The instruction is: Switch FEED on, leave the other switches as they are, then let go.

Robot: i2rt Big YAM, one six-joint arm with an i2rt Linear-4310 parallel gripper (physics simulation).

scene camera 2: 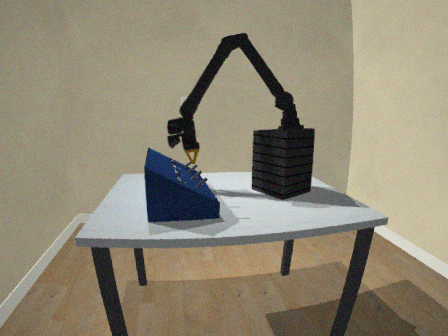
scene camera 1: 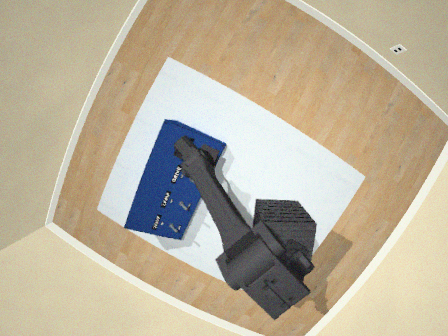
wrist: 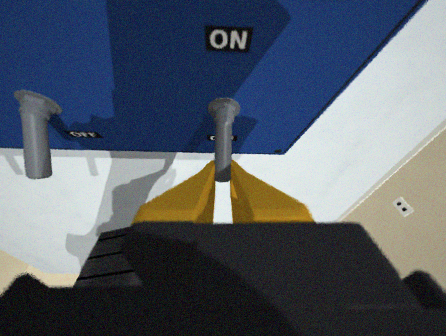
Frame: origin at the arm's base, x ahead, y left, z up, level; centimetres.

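Where they show: gripper, fingertip midpoint: (scene camera 2: 193, 163) (wrist: 222, 167); arm's base, origin of the base link: (scene camera 2: 290, 129) (scene camera 1: 289, 256).
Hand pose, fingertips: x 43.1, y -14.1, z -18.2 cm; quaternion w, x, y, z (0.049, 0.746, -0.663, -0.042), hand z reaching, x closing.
Observation:
Things, the pixels of their top centre, and the offset from my fingertips. "spot": a spot on its surface instead. Level surfaces: height alone.
- grey end lever, middle of its top: (wrist: 223, 165) dx +1.9, dy +0.2, dz +1.9 cm
- label, surface spot: (wrist: 229, 39) spot: dx +7.8, dy +0.6, dz +0.3 cm
- neighbouring lever, middle of its top: (wrist: 13, 161) dx +0.9, dy +12.1, dz +1.8 cm
- LAMP lever, middle of its top: (scene camera 1: 183, 208) dx +0.0, dy +24.1, dz +1.8 cm
- VALVE lever, middle of its top: (scene camera 1: 173, 230) dx -1.0, dy +36.1, dz +1.8 cm
- white table, its level: dz -11.3 cm
The blue switch panel (scene camera 1: 155, 165) (scene camera 2: 172, 197) (wrist: 160, 60) stands on the table with its face sloping. My gripper (scene camera 2: 193, 161) (wrist: 222, 167) is shut on the grey end lever (wrist: 223, 142), with a yellow fingertip on each side near its free end. This lever leans to its OFF side, away from the ON label (wrist: 229, 39). Its name label is hidden by the arm in scene camera 1; the other names read DRIVE, LAMP and VALVE, so I take it as FEED. The neighbouring lever (wrist: 37, 142) also leans to OFF. The LAMP lever (scene camera 1: 184, 205) and VALVE lever (scene camera 1: 174, 228) stand farther along.
The dark ribbed pedestal (scene camera 1: 287, 215) (scene camera 2: 283, 165) carries the arm on the white table (scene camera 1: 280, 145) (scene camera 2: 250, 220). The neighbouring lever stands to the left of the fingers in the wrist view. The panel's right edge lies close to the held lever.

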